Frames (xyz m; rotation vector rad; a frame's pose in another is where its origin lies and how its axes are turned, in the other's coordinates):
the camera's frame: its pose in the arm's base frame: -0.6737 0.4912 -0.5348 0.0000 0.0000 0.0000
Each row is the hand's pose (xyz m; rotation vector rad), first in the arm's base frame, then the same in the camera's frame.
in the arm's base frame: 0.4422 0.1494 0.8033 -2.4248 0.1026 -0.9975
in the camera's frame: 1.1159 -0.3418 1.3381 -2.4248 0.1026 -0.9975
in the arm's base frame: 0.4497 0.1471 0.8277 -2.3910 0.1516 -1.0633
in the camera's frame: 1.1234 -0.3441 1.3625 -2.3910 0.1516 -1.0633
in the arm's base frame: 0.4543 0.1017 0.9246 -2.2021 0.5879 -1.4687
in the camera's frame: 1.1280 -0.3895 1.4594 -2.2021 0.5879 -1.4687
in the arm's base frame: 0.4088 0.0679 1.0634 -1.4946 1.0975 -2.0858
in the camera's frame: 1.0825 -0.4233 1.5982 -1.4946 1.0975 -2.0858
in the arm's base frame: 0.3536 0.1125 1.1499 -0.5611 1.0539 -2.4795
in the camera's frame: 1.0273 -0.3787 1.6847 -0.5611 1.0539 -2.4795
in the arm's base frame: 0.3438 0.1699 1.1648 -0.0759 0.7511 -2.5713
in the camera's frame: 1.0175 -0.3213 1.6996 -0.0759 0.7511 -2.5713
